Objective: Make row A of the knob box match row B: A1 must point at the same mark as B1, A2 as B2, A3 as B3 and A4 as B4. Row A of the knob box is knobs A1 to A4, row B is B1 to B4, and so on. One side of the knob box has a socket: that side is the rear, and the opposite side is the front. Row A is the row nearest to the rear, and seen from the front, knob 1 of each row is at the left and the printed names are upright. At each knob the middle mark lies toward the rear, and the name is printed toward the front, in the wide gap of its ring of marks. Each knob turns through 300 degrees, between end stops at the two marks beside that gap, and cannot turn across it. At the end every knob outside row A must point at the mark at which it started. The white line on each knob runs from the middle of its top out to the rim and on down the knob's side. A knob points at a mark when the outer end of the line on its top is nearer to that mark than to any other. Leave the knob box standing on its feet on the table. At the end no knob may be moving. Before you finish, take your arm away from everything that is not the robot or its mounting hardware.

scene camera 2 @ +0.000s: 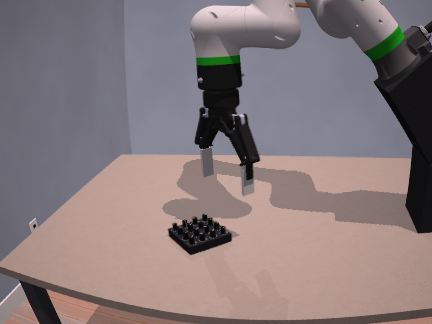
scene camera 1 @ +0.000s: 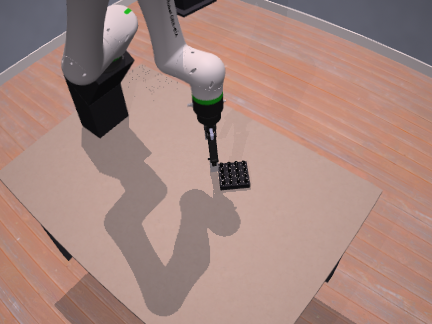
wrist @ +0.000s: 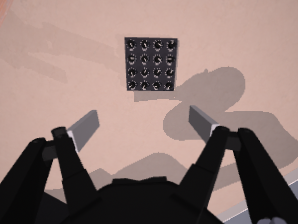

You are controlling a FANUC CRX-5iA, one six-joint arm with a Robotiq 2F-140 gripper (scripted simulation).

Labels:
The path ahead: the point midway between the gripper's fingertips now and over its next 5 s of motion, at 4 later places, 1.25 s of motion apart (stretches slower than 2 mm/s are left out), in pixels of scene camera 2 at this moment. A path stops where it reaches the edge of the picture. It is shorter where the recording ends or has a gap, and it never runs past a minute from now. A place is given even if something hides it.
The gripper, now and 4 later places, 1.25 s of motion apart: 227,184; 225,184; 203,191; 190,201; 188,216

